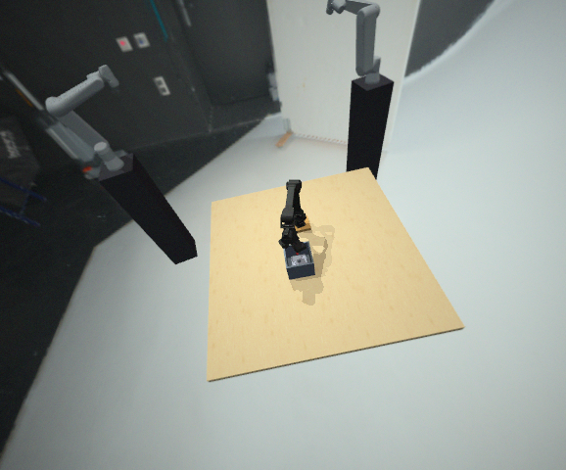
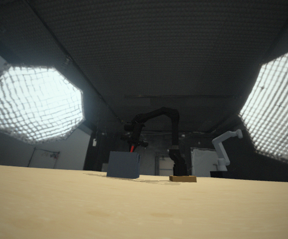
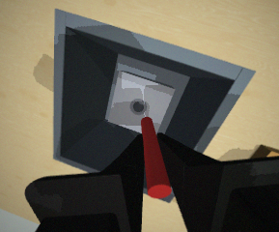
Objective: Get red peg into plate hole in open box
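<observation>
My gripper tip is now 10 cm above the light plate and 3 cm short of it. Also, from my gripper tip: red peg: 1 cm above.
</observation>
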